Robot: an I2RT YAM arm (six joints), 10 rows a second.
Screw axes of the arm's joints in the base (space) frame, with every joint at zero. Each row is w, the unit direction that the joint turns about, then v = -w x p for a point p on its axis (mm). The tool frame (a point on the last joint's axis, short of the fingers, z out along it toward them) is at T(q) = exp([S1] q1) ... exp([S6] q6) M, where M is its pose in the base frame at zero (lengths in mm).
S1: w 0 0 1 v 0 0 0
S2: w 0 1 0 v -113.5 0 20
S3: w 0 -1 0 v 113.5 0 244
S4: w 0 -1 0 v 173.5 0 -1
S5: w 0 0 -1 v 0 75 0
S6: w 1 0 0 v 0 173.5 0
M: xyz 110.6 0 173.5 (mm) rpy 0 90 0 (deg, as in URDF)
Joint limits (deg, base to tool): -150..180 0..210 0..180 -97..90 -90..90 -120..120
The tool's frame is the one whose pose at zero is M.
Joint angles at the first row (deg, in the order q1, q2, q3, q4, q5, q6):
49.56, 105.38, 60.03, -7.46, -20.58, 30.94
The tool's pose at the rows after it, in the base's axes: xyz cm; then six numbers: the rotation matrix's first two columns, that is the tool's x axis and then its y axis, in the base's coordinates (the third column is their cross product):
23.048 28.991 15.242 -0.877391 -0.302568 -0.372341 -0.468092 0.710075 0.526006
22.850 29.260 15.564 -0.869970 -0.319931 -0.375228 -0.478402 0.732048 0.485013
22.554 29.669 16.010 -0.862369 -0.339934 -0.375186 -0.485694 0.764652 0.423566
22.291 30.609 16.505 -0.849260 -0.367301 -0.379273 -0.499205 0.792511 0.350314
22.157 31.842 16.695 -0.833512 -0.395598 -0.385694 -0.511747 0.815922 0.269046
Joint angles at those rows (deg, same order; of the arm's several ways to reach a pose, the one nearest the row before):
49.69, 105.38, 61.01, -9.76, -19.33, 30.11
50.41, 105.38, 62.39, -12.67, -16.93, 29.19
51.51, 105.54, 64.47, -16.82, -13.23, 28.42
53.10, 106.65, 67.85, -21.30, -8.91, 27.66
54.78, 108.81, 71.81, -25.23, -4.19, 27.00

